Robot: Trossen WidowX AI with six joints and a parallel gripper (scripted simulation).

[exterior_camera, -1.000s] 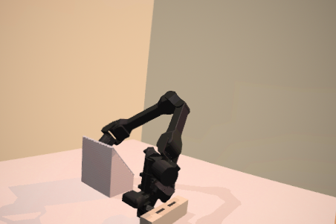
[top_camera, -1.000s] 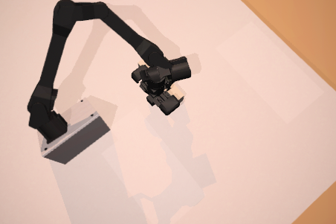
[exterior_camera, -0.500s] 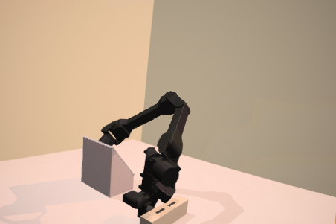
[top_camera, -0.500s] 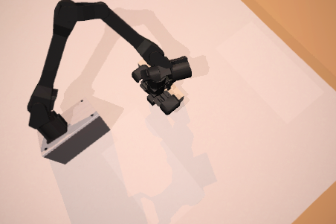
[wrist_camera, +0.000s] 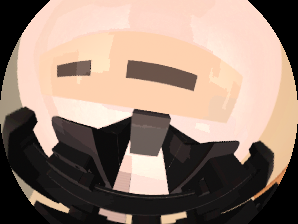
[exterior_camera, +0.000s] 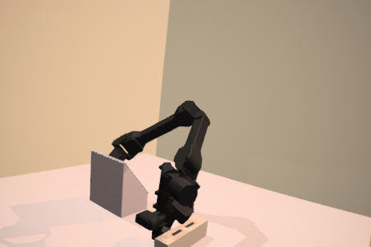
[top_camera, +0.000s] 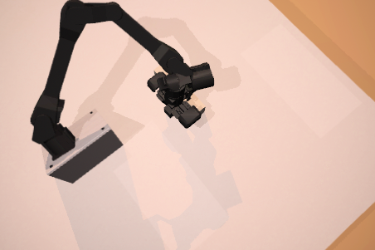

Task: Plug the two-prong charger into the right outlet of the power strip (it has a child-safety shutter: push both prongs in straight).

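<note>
The dark two-prong charger is 2 cm ahead of my gripper tip and 1 cm above it.
</note>
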